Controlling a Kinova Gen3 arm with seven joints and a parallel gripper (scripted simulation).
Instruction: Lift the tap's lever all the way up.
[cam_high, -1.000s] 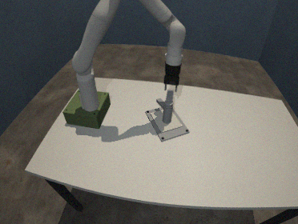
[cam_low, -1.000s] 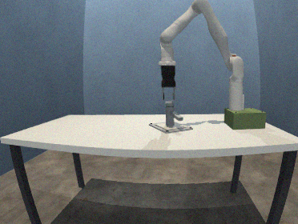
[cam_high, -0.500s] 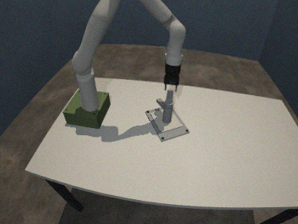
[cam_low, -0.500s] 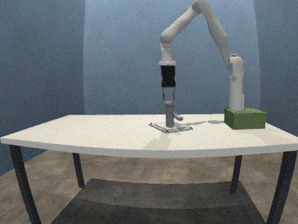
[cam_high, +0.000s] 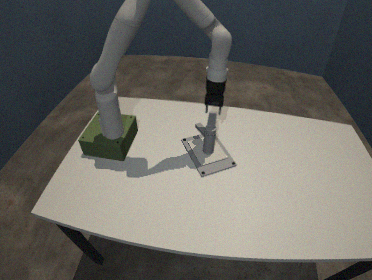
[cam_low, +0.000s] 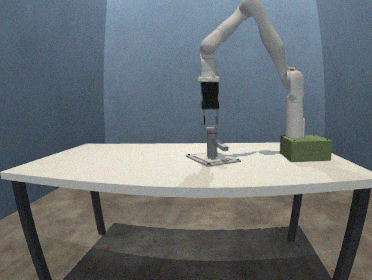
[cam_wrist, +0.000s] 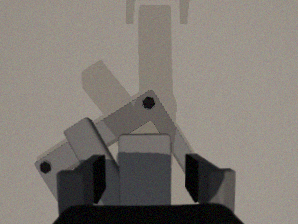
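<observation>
Now: hand 30 mm to the left of the lever and 30 mm above it. From my hand the other things lie so: plate 180 mm below, 80 mm to the right; grey tap 80 mm below, 50 mm to the right, 20 mm behind.
</observation>
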